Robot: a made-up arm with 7 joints. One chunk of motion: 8 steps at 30 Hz.
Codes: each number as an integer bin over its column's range. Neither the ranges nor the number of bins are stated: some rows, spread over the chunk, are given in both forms.
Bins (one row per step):
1: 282 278 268 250 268 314
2: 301 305 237 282 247 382
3: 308 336 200 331 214 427
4: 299 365 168 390 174 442
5: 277 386 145 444 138 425
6: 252 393 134 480 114 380
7: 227 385 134 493 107 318
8: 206 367 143 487 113 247
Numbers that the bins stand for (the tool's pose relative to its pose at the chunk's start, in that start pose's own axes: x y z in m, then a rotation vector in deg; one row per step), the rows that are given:
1: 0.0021 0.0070 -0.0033 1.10 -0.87 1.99
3: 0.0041 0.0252 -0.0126 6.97 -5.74 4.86
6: -0.0003 0.0431 -0.0216 17.76 -14.74 3.67
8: -0.0039 0.0349 -0.0204 18.26 -14.83 0.28
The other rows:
2: 0.0036 0.0155 -0.0075 3.42 -2.77 3.72
4: 0.0034 0.0343 -0.0170 11.24 -9.34 5.24
5: 0.0017 0.0409 -0.0201 15.15 -12.58 4.81
7: -0.0022 0.0405 -0.0216 18.70 -15.37 2.09

